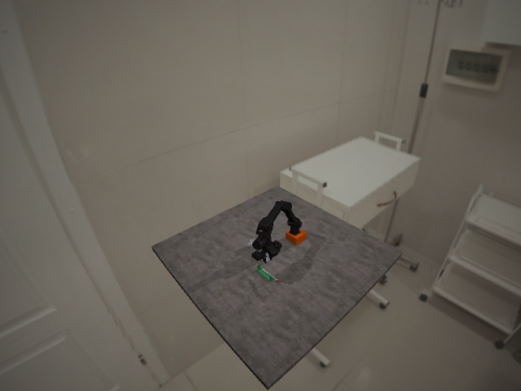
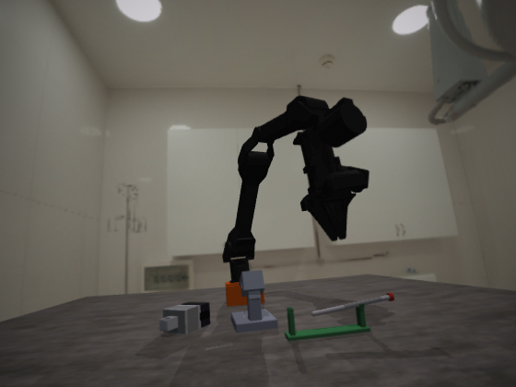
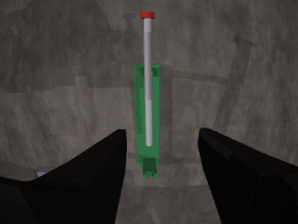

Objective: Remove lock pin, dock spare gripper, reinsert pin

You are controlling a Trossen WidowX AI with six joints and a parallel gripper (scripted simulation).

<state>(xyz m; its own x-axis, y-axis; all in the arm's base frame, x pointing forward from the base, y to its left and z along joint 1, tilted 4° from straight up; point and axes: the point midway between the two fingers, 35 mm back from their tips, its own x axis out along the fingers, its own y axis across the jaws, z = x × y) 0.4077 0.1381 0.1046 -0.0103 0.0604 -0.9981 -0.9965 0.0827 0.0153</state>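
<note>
Now: the green rack 10 mm behind my gripper tip, 40 mm to the right of it and 130 mm below it. From my gripper tip the other things lie so: spare gripper 140 mm behind, 290 mm to the right, 130 mm below; then grey mount 120 mm behind, 140 mm to the right, 100 mm below.
</note>
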